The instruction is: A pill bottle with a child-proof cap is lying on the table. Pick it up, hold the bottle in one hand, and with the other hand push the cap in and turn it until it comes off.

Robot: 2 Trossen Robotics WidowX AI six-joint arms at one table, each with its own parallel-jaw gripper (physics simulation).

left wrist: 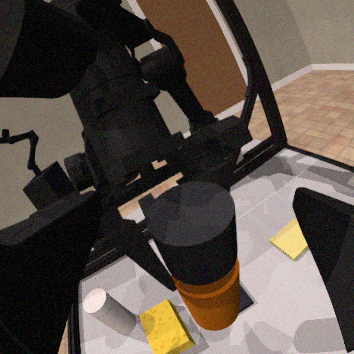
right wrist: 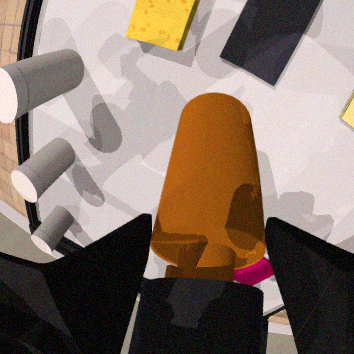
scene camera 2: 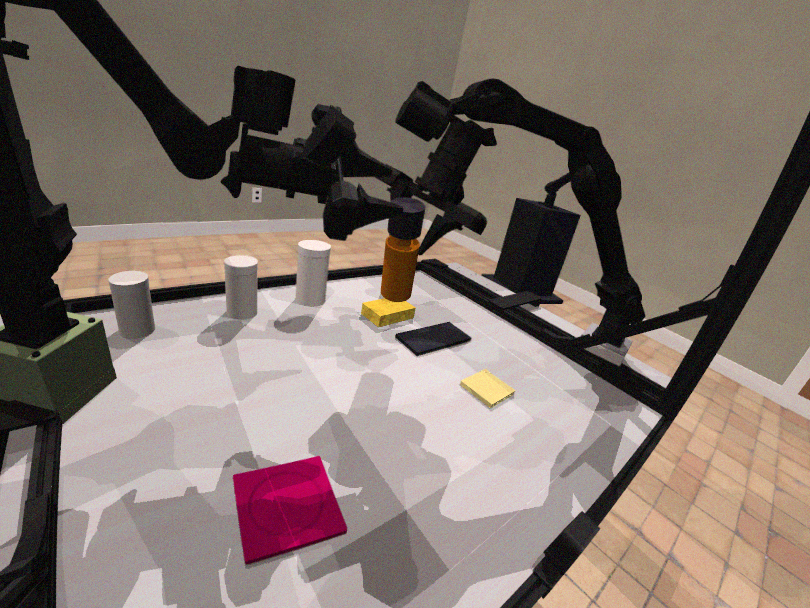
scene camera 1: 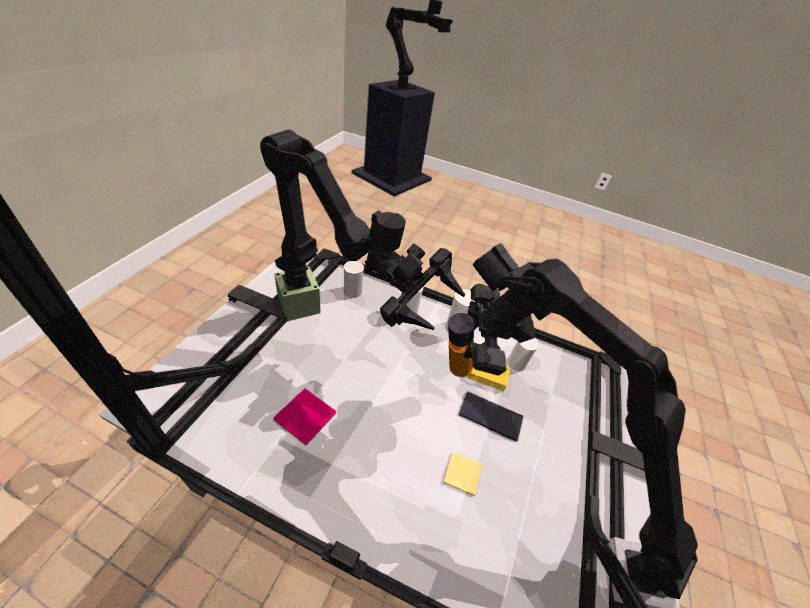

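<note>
The orange pill bottle [scene camera 1: 459, 363] [scene camera 2: 399, 269] [left wrist: 217, 312] [right wrist: 212, 175] is upright above the table, its dark cap [scene camera 1: 461, 329] [scene camera 2: 406, 219] [left wrist: 192, 215] [right wrist: 197, 315] on top. My right gripper [right wrist: 210, 225] is shut on the bottle near its shoulder, with a finger on each side; one finger is partly hidden in the scene views. My left gripper [scene camera 1: 448, 311] [left wrist: 200, 199] is open, with nothing held. In the left wrist view its fingers stand wide on either side of the cap, apart from it. In scene camera 2 its fingertips overlap the cap's top.
A yellow sponge [scene camera 1: 493, 377] [scene camera 2: 387, 312] and a dark slab [scene camera 1: 490, 415] [scene camera 2: 433, 337] lie near the bottle. A pale yellow pad [scene camera 1: 463, 473] [scene camera 2: 487, 387] and a magenta square [scene camera 1: 304, 416] [scene camera 2: 287, 510] lie farther off. White cylinders [scene camera 2: 130, 304] [scene camera 2: 240, 286] [scene camera 2: 313, 272] stand along the table's edge.
</note>
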